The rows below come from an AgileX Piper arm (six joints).
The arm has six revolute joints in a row. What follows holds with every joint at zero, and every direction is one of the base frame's.
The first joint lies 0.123 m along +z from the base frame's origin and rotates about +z.
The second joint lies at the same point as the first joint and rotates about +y.
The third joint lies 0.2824 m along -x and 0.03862 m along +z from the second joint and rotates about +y.
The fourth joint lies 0.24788 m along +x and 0.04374 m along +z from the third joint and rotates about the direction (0.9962, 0, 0.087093).
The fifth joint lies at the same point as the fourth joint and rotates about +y.
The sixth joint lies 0.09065 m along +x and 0.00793 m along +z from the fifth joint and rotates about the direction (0.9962, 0, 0.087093).
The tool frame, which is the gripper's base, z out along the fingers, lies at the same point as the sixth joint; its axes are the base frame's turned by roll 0, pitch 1.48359 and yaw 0 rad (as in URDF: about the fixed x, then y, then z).
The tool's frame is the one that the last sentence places.
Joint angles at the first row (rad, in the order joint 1, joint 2, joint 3, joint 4, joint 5, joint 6):
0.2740 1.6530 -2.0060 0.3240 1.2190 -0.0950
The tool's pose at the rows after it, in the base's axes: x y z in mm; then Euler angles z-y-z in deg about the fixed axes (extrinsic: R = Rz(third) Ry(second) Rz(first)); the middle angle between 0 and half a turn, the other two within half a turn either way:
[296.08 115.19 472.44 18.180 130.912 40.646]
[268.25 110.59 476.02 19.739 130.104 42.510]
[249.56 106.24 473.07 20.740 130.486 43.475]
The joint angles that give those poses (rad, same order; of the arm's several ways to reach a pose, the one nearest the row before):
0.2810 1.5620 -1.9130 0.3410 1.2190 -0.0950
0.2850 1.4650 -1.8180 0.3680 1.2170 -0.0950
0.2860 1.3960 -1.7380 0.3780 1.2180 -0.0950

